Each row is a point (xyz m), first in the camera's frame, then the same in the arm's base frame.
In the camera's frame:
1: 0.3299 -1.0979 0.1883
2: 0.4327 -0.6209 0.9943
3: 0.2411 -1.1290 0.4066
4: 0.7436 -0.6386 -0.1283
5: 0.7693 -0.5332 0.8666
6: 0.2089 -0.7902 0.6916
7: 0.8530 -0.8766 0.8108
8: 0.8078 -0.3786 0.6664
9: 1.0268 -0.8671 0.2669
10: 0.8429 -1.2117 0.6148
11: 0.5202 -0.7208 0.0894
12: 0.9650 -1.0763 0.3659
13: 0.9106 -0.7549 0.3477
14: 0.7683 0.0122 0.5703
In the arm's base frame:
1: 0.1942 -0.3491 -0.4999
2: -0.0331 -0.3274 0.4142
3: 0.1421 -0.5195 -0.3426
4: 0.2322 0.3443 -0.5000
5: 0.1756 -0.0216 0.4298
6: -0.0983 -0.4313 0.0200
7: 0.4566 -0.1891 0.2847
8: 0.1109 0.1987 0.3170
9: 0.5918 0.1618 -0.1451
10: 0.6607 -0.3387 -0.0098
11: 0.1073 0.0641 -0.4004
12: 0.6737 -0.0633 -0.1482
13: 0.4301 0.1388 -0.0680
14: -0.1637 0.4929 0.3564

